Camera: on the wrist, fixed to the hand. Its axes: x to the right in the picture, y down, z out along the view.
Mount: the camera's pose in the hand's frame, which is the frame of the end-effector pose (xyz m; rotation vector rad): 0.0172 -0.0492 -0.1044 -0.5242 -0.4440 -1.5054
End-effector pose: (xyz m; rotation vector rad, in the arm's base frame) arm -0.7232 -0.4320 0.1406 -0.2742 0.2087 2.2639
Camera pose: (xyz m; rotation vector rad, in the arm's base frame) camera -0.6833 -0.4128 0.0326 -0.1000 -0.6442 0.7804
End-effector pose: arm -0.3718 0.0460 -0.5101 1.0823 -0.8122 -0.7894
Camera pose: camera -0.2805 0.0628 -0.5808 0.9089 0.0585 -2.4011
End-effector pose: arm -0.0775 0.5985 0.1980 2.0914 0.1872 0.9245
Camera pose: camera -0.1265 0.7035 0.2121 1.0763 0.9679 -0.3816
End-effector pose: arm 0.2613 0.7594 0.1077 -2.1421 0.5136 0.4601
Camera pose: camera 0.3157 0.6976 0.1904 -2.1266 -1.5312 0.1463
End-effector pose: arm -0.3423 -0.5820 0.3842 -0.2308 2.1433 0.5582
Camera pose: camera -0.4101 -0.6738 0.4084 -1.6235 0.8873 0.1768
